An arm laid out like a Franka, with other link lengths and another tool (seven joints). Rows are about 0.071 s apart.
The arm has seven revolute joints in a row. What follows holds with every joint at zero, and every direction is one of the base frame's. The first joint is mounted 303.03 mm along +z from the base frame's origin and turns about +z. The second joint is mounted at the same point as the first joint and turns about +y. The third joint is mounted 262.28 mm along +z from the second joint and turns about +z. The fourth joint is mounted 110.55 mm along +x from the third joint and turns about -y. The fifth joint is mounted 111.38 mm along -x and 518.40 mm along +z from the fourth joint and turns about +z. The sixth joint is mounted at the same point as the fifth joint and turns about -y. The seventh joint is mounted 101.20 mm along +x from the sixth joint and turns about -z. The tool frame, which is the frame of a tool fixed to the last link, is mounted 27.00 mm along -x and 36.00 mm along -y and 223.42 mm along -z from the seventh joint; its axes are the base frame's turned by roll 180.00, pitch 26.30 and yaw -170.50 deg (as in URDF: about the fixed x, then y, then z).
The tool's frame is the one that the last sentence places.
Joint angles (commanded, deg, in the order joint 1, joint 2, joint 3, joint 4, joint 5, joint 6, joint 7), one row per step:
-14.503 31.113 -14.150 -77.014 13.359 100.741 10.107
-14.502 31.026 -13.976 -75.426 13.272 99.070 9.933
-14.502 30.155 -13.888 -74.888 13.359 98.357 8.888
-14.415 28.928 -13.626 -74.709 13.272 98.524 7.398
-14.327 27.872 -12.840 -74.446 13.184 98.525 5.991
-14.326 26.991 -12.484 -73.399 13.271 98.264 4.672
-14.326 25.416 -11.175 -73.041 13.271 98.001 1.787
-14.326 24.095 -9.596 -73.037 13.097 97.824 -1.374
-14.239 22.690 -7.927 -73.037 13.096 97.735 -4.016
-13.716 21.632 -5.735 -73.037 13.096 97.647 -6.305
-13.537 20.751 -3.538 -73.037 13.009 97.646 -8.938
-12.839 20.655 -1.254 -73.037 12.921 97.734 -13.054
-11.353 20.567 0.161 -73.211 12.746 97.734 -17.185
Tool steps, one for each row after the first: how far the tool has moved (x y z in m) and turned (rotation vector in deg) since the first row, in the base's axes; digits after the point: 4 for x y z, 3 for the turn. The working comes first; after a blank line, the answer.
Tool pose at each row, in the base's axes (x y z in m, rotation vector in deg; the steps are taken from these numbers as rounded here):
0.7144 -0.3546 0.1926 44.262 153.340 -0.172
0.7173 -0.3511 0.2080 43.343 153.577 0.213
0.7195 -0.3500 0.2245 41.545 153.187 0.941
0.7244 -0.3481 0.2427 38.690 152.158 1.505
0.7313 -0.3397 0.2588 35.451 151.443 2.496
0.7374 -0.3365 0.2810 32.726 150.188 3.097
0.7457 -0.3231 0.3048 27.029 149.252 4.937
0.7536 -0.3068 0.3216 20.804 148.718 6.815
0.7620 -0.2871 0.3399 15.108 147.726 8.669
0.7739 -0.2546 0.3536 8.849 146.934 10.980
0.7835 -0.2267 0.3653 2.585 145.957 13.037
0.7962 -0.1911 0.3663 -6.180 145.164 15.822
0.8065 -0.1547 0.3656 -15.000 144.260 18.220

0.0029 0.0035 0.0154 0.137 -0.064 0.708
0.0051 0.0046 0.0319 0.193 -0.970 1.934
0.0100 0.0065 0.0501 -0.201 -2.649 3.753
0.0169 0.0149 0.0662 -0.287 -4.151 5.974
0.0230 0.0181 0.0884 -0.657 -5.953 7.729
0.0313 0.0315 0.1122 -0.592 -8.109 11.816
0.0392 0.0478 0.1290 -0.433 -9.778 16.412
0.0476 0.0675 0.1473 -0.244 -11.628 20.634
0.0595 0.1000 0.1610 0.304 -13.203 25.408
0.0691 0.1279 0.1727 0.702 -14.695 30.196
0.0818 0.1635 0.1737 1.442 -15.817 36.997
0.0921 0.1999 0.1730 2.002 -16.536 43.839

